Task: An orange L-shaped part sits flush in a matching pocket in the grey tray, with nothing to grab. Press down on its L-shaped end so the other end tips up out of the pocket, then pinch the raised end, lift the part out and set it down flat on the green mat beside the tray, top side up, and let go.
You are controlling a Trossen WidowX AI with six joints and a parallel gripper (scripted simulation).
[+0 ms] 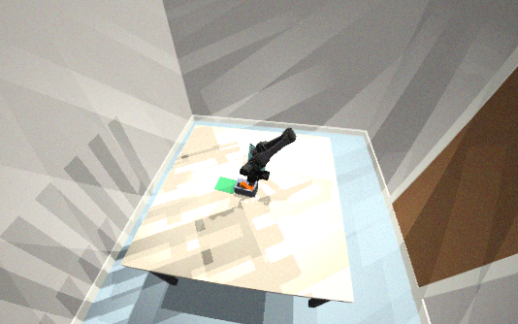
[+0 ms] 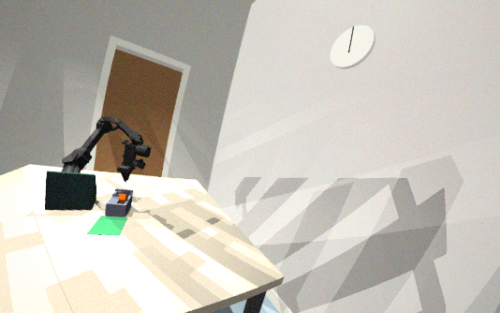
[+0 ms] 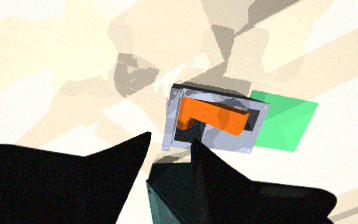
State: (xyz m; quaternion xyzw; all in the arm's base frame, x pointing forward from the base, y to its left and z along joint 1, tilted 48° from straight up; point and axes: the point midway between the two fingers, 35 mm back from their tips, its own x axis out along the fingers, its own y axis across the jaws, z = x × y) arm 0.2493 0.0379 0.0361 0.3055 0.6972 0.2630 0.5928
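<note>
My gripper tip is now 1 cm past the orange L-shaped part, 4 cm to the left of it and 10 cm above it. Round my gripper tip: green mat (3 cm behind, 22 cm to the right, 16 cm below).
</note>
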